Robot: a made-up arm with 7 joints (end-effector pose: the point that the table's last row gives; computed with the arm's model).
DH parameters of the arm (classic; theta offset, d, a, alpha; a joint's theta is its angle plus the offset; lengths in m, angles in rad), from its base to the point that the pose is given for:
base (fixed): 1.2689 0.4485 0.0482 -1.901
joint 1: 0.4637 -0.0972 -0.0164 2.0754
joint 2: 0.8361 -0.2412 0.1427 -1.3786
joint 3: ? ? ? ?
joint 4: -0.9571 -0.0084 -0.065 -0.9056
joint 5: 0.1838 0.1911 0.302 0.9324
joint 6: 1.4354 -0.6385 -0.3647 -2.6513
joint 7: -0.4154 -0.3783 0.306 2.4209
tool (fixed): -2.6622 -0.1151 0 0
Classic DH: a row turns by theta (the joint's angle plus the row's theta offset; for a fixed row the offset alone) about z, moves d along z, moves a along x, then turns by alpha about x.
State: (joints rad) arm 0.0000 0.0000 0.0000 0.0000 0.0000 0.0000 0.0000
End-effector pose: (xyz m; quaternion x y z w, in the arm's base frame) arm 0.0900 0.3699 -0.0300 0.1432 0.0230 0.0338 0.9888
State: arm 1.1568 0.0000 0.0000 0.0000 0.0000 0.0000 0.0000
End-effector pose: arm -0.0783 -0.2119 -0.0657 -0.3591 0.1626 -0.1803 0.9012
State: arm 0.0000 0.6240 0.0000 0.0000 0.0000 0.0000 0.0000
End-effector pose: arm -0.2153 0.3714 0.0752 0.2275 0.1532 0.2930 0.9159
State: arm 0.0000 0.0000 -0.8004 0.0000 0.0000 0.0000 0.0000
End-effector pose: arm 0.2144 0.4033 0.1596 0.4483 0.0584 -0.1897 0.8716
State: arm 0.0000 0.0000 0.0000 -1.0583 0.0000 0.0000 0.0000
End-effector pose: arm 0.3012 0.1542 -0.0166 0.2001 -0.0219 -0.4680 0.8605
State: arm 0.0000 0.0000 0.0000 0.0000 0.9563 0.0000 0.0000
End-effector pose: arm -0.2207 0.1414 -0.1955 -0.1724 0.2900 0.2501 0.9075
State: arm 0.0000 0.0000 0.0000 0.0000 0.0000 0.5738 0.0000
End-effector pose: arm 0.0586 0.4202 -0.0321 0.1267 0.0719 0.3106 0.9393
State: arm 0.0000 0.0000 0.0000 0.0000 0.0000 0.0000 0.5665
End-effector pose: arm 0.2117 0.4659 -0.1137 0.0541 -0.1126 -0.1966 0.9725
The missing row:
joint 3: -0.2736 -0.0094 0.001 0.834
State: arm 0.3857 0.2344 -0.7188 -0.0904 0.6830 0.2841 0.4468
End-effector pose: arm -0.1903 0.4559 -0.1289 0.0617 0.2691 -0.0281 0.9607
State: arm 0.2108 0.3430 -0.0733 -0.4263 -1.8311 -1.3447 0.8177
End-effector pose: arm 0.2344 -0.2649 0.1861 -0.3956 -0.0852 0.8975 0.1754
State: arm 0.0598 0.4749 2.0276 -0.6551 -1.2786 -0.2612 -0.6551
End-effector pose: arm -0.0905 0.2114 0.2752 0.2138 -0.2939 0.6708 0.6465
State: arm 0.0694 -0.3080 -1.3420 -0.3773 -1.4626 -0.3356 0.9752
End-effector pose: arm -0.0143 -0.4792 -0.1192 -0.2958 -0.0427 0.8688 0.3948
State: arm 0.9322 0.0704 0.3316 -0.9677 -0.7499 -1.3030 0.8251
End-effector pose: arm 0.0864 -0.4455 0.3588 -0.0083 0.5476 0.8357 0.0419
